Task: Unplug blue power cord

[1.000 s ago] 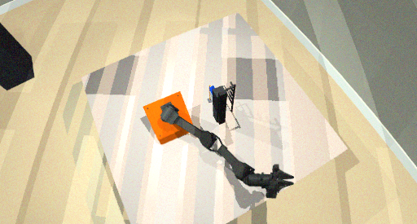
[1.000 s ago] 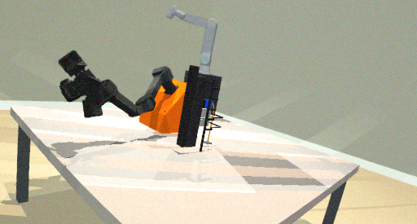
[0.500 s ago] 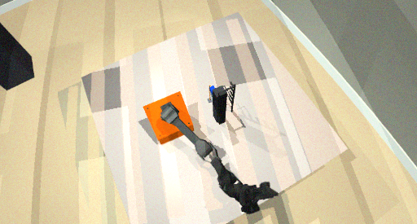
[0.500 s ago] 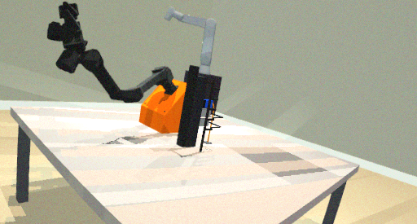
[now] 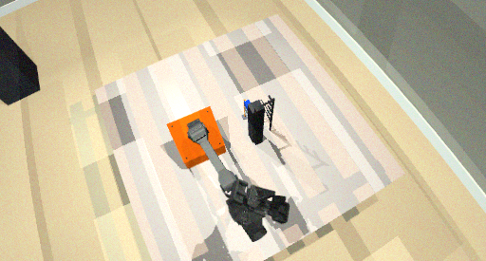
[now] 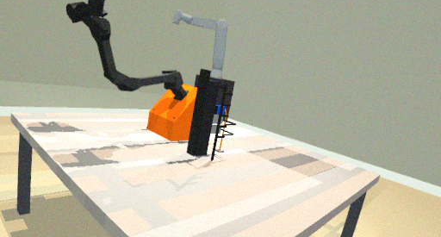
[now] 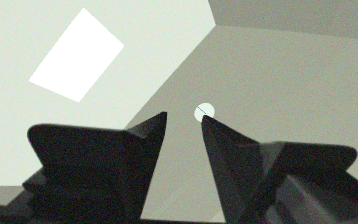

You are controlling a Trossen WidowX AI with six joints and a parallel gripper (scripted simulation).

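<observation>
Right now the blue plug is 18 cm ahead of my gripper tip, 51 cm to the left of it and 46 cm below it.
</observation>
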